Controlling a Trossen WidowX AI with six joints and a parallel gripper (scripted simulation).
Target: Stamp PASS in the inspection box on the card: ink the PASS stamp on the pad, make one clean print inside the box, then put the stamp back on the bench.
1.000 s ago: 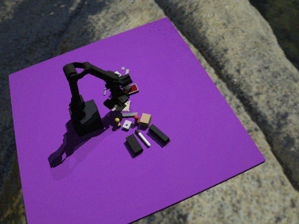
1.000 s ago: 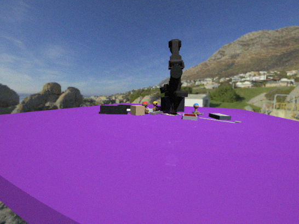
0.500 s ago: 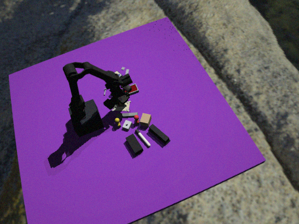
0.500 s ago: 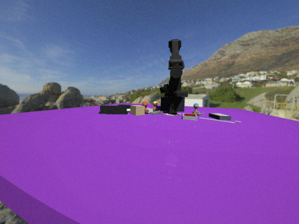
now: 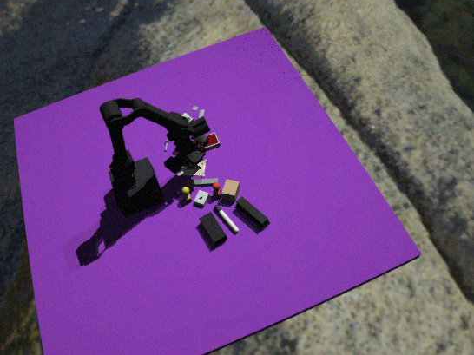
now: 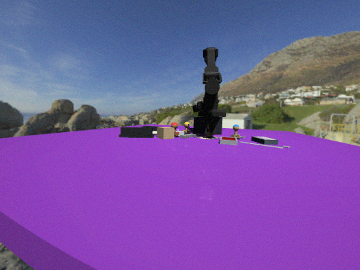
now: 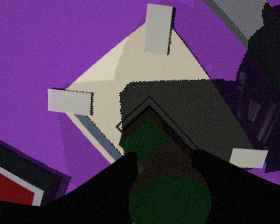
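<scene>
Right now my gripper tip is right at the green-knobbed stamp. Round my gripper tip: blue-knobbed stamp (11 cm to the left, 1 cm behind); then ink pad (9 cm to the left, 9 cm ahead, 2 cm below); then cream card (3 cm below).
</scene>
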